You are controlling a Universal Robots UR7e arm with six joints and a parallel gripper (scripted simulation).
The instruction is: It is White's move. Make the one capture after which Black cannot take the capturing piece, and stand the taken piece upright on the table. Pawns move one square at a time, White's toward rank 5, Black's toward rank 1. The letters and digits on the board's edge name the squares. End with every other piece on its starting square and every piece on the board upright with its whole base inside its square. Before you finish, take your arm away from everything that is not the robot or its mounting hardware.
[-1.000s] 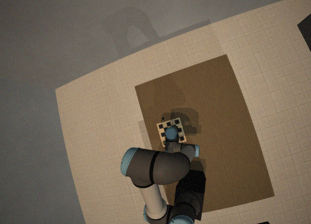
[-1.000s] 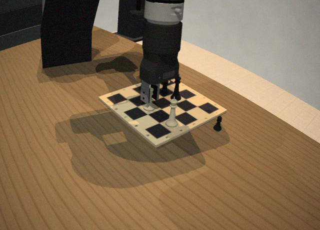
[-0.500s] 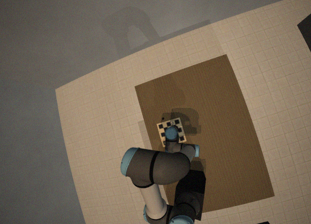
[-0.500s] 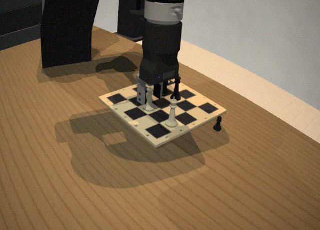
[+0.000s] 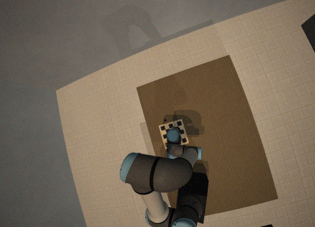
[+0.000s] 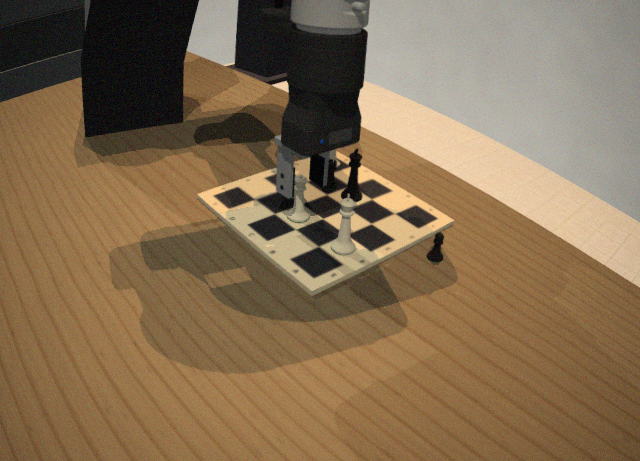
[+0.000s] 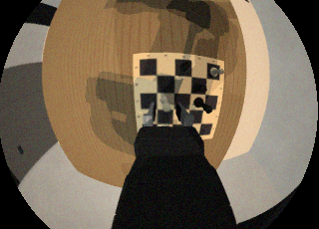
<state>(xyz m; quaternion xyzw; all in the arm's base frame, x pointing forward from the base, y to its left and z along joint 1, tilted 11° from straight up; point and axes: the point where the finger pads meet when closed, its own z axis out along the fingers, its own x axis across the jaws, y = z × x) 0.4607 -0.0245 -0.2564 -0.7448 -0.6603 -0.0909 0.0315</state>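
My hand is 3 cm above the white queen. Round my hand: white king 7 cm ahead, 1 cm to the right, 2 cm below; then chessboard 4 cm to the left, 6 cm below; then tall black piece 1 cm ahead, 8 cm to the left, 2 cm below.
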